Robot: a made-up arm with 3 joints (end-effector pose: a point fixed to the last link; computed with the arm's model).
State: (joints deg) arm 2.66 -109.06 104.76
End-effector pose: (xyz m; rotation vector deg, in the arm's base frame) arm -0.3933 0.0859 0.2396 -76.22 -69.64 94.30
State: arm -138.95 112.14 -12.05
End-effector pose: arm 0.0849 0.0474 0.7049 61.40 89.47 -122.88
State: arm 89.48 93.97 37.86
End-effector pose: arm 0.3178 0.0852 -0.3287 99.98 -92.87 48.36
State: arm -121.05 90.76 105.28
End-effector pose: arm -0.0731 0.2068 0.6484 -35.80 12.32 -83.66
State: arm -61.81 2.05 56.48
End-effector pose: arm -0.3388 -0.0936 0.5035 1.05 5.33 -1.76
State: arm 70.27 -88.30 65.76
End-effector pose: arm -0.2355 0.0733 -0.2527 -107.54 -102.81 -4.23
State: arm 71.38 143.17 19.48
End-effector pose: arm 0.1393 0.2214 -0.3917 135.07 -35.63 65.73
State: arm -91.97 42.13 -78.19
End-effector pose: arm -0.1180 -0.1553 0.4266 61.15 159.33 -7.39
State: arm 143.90 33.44 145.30
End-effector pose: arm 0.4166 -0.0059 0.2335 -35.61 68.67 0.44
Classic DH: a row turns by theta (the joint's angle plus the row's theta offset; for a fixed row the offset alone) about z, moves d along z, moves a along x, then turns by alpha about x. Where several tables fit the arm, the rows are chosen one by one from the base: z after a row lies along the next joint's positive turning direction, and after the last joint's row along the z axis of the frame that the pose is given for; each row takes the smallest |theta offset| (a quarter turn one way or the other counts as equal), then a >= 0, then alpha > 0; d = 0 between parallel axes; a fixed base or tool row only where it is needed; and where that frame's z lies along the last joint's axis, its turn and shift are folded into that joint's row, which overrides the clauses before.
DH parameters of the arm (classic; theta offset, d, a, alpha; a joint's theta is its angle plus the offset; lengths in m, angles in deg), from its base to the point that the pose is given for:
base (fixed): 0 0.152 0 90
joint 1: -90 -0.109 0.117 -90
joint 2: 0 -0.333 -0.039 90
joint 3: -90 0.203 0.115 90
tool (fixed): 180 0.088 0 0

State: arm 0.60 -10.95 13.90
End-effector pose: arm -0.4659 -0.0719 0.1637 -10.91 -14.46 1.27
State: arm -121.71 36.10 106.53
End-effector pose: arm -0.0653 0.0017 0.6445 -14.79 14.67 -33.04
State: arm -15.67 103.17 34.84
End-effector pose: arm -0.5477 0.1109 -0.0319 93.64 -13.67 -44.17
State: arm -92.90 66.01 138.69
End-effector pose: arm -0.3285 0.1206 0.4737 -29.43 -40.51 -60.89
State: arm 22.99 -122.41 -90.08
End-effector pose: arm -0.2144 0.3477 0.0305 -70.00 38.55 -105.89
